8 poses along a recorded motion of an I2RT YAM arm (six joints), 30 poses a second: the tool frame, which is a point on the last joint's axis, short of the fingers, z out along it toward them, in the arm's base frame.
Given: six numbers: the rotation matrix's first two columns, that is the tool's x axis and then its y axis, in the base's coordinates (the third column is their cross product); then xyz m.
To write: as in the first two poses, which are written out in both.
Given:
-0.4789, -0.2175, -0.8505, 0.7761, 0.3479, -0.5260, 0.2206, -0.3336, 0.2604
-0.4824, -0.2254, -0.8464, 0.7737, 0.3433, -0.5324, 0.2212, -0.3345, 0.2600
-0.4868, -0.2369, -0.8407, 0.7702, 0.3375, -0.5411, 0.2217, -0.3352, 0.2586
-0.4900, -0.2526, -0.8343, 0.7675, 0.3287, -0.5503, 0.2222, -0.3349, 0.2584
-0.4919, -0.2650, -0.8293, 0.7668, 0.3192, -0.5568, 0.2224, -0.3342, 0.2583
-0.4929, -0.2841, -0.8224, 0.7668, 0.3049, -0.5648, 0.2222, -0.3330, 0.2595
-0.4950, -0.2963, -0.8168, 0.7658, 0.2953, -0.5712, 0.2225, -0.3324, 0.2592
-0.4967, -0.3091, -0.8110, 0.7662, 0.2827, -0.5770, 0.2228, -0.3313, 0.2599
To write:
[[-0.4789, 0.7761, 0.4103, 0.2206], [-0.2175, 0.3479, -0.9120, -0.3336], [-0.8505, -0.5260, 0.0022, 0.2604], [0, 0, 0, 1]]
[[-0.4824, 0.7737, 0.4106, 0.2212], [-0.2254, 0.3433, -0.9117, -0.3345], [-0.8464, -0.5324, 0.0088, 0.2600], [0, 0, 0, 1]]
[[-0.4868, 0.7702, 0.4119, 0.2217], [-0.2369, 0.3375, -0.9109, -0.3352], [-0.8407, -0.5411, 0.0182, 0.2586], [0, 0, 0, 1]]
[[-0.4900, 0.7675, 0.4132, 0.2222], [-0.2526, 0.3287, -0.9100, -0.3349], [-0.8343, -0.5503, 0.0328, 0.2584], [0, 0, 0, 1]]
[[-0.4919, 0.7668, 0.4123, 0.2224], [-0.2650, 0.3192, -0.9098, -0.3342], [-0.8293, -0.5568, 0.0462, 0.2583], [0, 0, 0, 1]]
[[-0.4929, 0.7668, 0.4112, 0.2222], [-0.2841, 0.3049, -0.9090, -0.3330], [-0.8224, -0.5648, 0.0676, 0.2595], [0, 0, 0, 1]]
[[-0.4950, 0.7658, 0.4104, 0.2225], [-0.2963, 0.2953, -0.9082, -0.3324], [-0.8168, -0.5712, 0.0807, 0.2592], [0, 0, 0, 1]]
[[-0.4967, 0.7662, 0.4076, 0.2228], [-0.3091, 0.2827, -0.9080, -0.3313], [-0.8110, -0.5770, 0.0964, 0.2599], [0, 0, 0, 1]]

